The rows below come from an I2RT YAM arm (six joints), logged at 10 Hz.
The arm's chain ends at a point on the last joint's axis. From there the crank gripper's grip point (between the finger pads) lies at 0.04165 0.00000 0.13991 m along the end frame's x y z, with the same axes.
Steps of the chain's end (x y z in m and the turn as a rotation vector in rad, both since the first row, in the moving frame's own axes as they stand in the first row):
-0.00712 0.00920 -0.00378 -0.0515 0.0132 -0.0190
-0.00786 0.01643 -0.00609 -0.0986 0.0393 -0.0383
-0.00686 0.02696 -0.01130 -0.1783 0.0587 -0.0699
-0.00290 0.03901 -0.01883 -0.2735 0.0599 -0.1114
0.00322 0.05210 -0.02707 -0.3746 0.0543 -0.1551
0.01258 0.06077 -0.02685 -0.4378 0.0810 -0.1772
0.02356 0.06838 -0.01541 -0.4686 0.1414 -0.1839
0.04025 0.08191 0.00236 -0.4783 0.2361 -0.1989
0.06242 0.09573 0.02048 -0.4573 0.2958 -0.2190
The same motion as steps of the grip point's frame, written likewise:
-0.00522 0.01558 -0.00451 -0.0515 0.0132 -0.0190
-0.00217 0.02842 -0.00843 -0.0986 0.0393 -0.0383
0.00199 0.04834 -0.01593 -0.1783 0.0587 -0.0699
0.00714 0.07133 -0.02610 -0.2735 0.0599 -0.1114
0.01406 0.09578 -0.03796 -0.3746 0.0543 -0.1551
0.02803 0.11089 -0.04211 -0.4378 0.0810 -0.1772
0.04725 0.12055 -0.03566 -0.4686 0.1414 -0.1839
0.07607 0.13194 -0.02439 -0.4783 0.2361 -0.1989
0.10554 0.14035 -0.00928 -0.4573 0.2958 -0.2190

